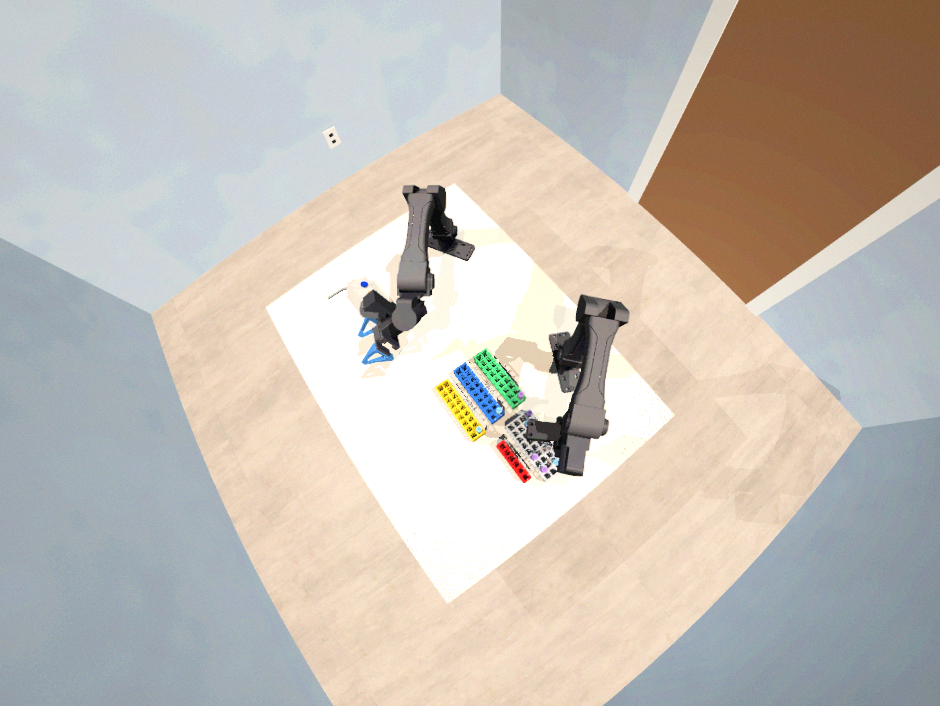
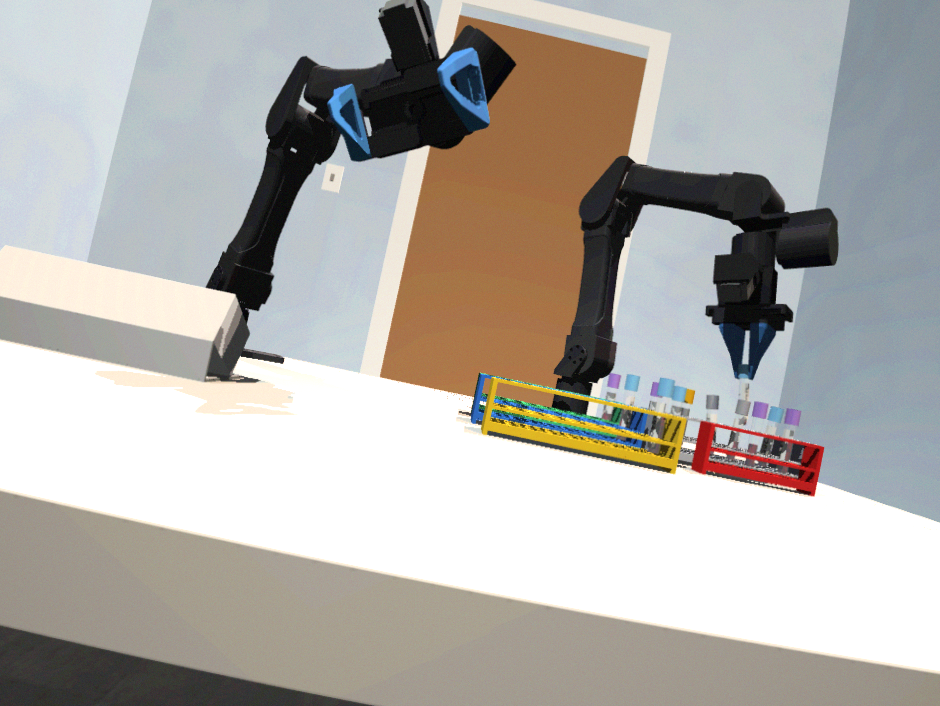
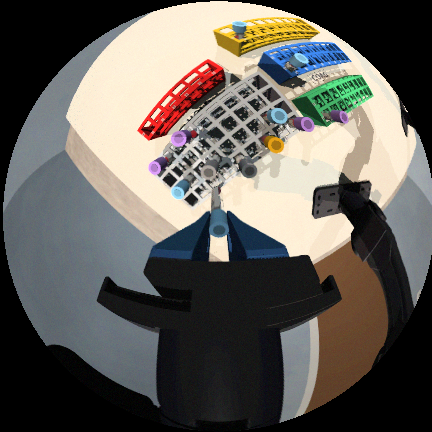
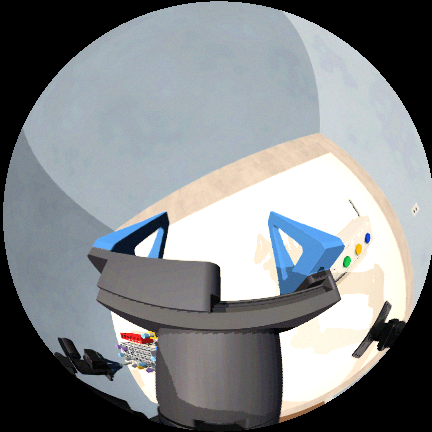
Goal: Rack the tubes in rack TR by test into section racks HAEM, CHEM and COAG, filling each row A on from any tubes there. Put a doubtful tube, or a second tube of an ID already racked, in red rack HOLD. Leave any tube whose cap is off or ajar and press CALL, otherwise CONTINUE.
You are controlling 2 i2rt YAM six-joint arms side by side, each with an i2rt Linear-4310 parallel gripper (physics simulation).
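Frame: origin at the left arm's base, x ahead, y right, z down, level; millimetres.
Seen in the pictures: left gripper, fingertip midpoint: (image 2: 743,379) (image 3: 218,216) (image 4: 120,364); right gripper, fingertip midpoint: (image 1: 361,349) (image 2: 383,95) (image 4: 217,216); left arm's base, link origin: (image 1: 565,361) (image 3: 345,196); right arm's base, link origin: (image 1: 447,245).
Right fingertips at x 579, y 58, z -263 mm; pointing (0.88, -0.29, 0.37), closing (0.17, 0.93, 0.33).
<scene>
Pixels of each thing's middle, then the offset from my right fingertips to it. "*": a spot on its surface instead.
- light-blue-capped tube, body centre: (image 3: 217,203) (image 2: 743,395) dx -482, dy -319, dz +161 mm
- grey rack, surface spot: (image 3: 259,75) * dx -350, dy -234, dz +207 mm
- orange-capped tube, body centre: (image 3: 266,139) (image 2: 682,420) dx -436, dy -249, dz +212 mm
- yellow rack, surface spot: (image 3: 227,43) * dx -265, dy -247, dz +233 mm
- blue rack, surface spot: (image 3: 272,68) * dx -328, dy -204, dz +232 mm
- green rack, body centre: (image 2: 547,408) (image 3: 340,92) (image 1: 499,379) dx -354, dy -83, dz +235 mm
- red rack, surface spot: (image 2: 704,448) (image 3: 213,67) * dx -312, dy -281, dz +236 mm
- pale button box, body centre: (image 2: 121,314) (image 4: 344,250) (image 1: 372,305) dx +25, dy +242, dz +222 mm
My left gripper (image 2: 746,372) (image 3: 218,216) is shut on a light-blue-capped tube (image 2: 743,390) (image 3: 219,228), held upright at the near edge of the grey rack (image 3: 259,75); whether its lower end is in a hole is unclear. That rack holds purple-capped tubes (image 3: 180,138) (image 3: 158,166) (image 3: 303,124), light-blue-capped (image 3: 181,190) (image 3: 278,116), grey-capped (image 3: 209,171) (image 3: 247,167) and an orange-capped tube (image 3: 274,144). The yellow rack (image 3: 227,43) and blue rack (image 3: 272,68) each hold one light-blue-capped tube, the green rack (image 3: 312,107) one purple-capped. The red rack (image 3: 209,62) (image 2: 704,448) shows no tube. My right gripper (image 4: 217,216) is open and empty.
A pale button box (image 4: 352,236) with green (image 4: 347,261), yellow (image 4: 358,249) and blue (image 4: 367,238) buttons stands beyond the right gripper. The red rack stands beside the grey rack. The green, blue and yellow racks stand side by side past its far end.
</scene>
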